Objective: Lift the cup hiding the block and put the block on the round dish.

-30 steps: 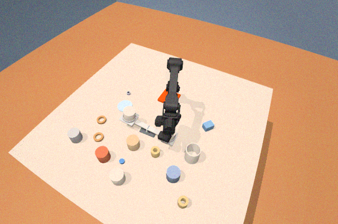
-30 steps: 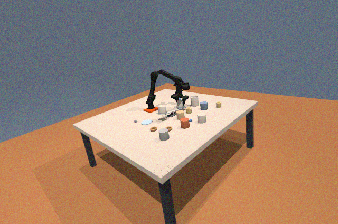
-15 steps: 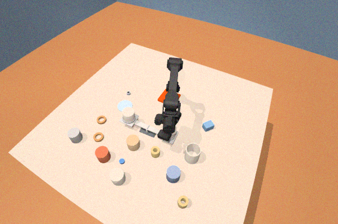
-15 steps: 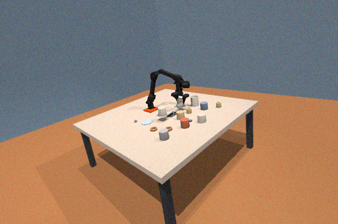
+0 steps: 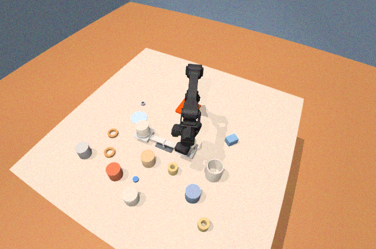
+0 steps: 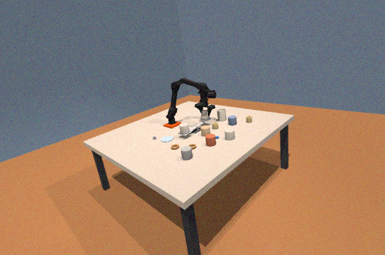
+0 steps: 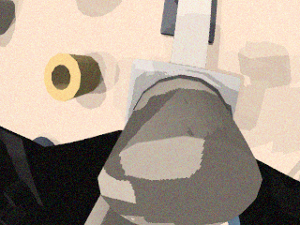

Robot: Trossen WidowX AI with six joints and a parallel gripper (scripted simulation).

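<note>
Now: gripper tip 2 cm above the grey block and 1 cm to the left of it. Round my gripper tip: balance (13 cm to the right, 5 cm below, 1 cm ahead); then pale grey cup (2 cm to the left, 1 cm above); then tan cup (14 cm to the right, 13 cm ahead, 5 cm below).
</note>
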